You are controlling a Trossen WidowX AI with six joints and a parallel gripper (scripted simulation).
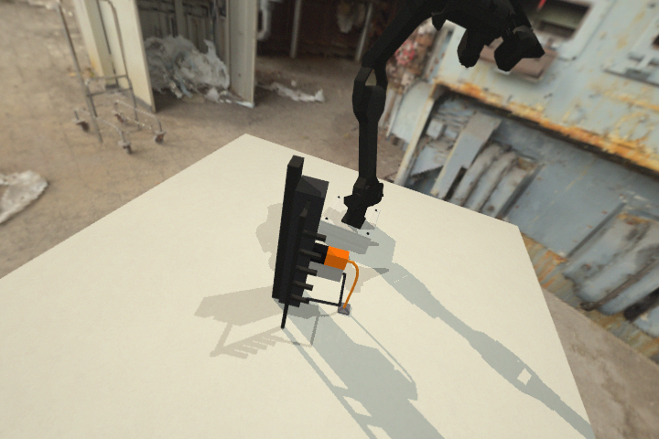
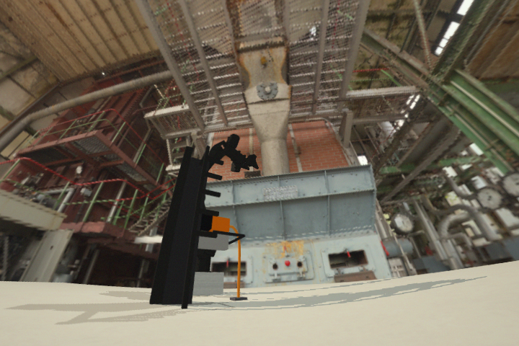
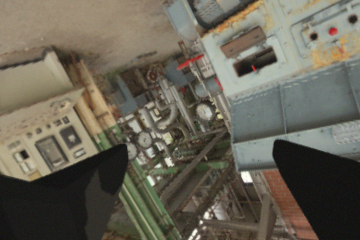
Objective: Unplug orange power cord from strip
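Right now the orange plug is 34 cm ahead of my gripper tip, 22 cm to the right of it and 43 cm below it.
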